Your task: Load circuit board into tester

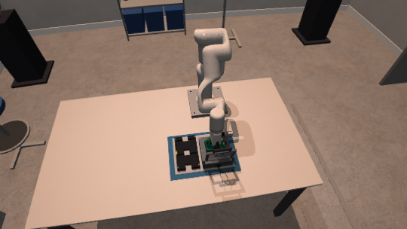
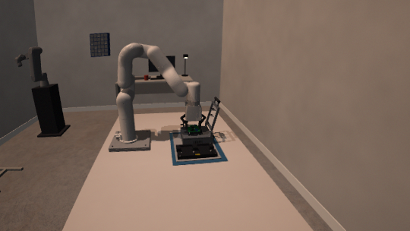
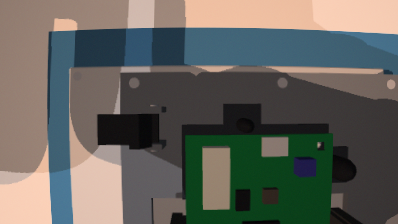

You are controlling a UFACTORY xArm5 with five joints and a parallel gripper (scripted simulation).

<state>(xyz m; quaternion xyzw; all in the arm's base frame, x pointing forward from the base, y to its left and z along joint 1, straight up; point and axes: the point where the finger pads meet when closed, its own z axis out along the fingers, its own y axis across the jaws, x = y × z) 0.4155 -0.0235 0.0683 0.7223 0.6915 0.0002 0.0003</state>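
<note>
Right now my hand is right at the green circuit board. The rest, counted from my hand: lid (13 cm ahead, 9 cm above, 1 cm to the right); then black post (6 cm to the left, 6 cm behind).
</note>
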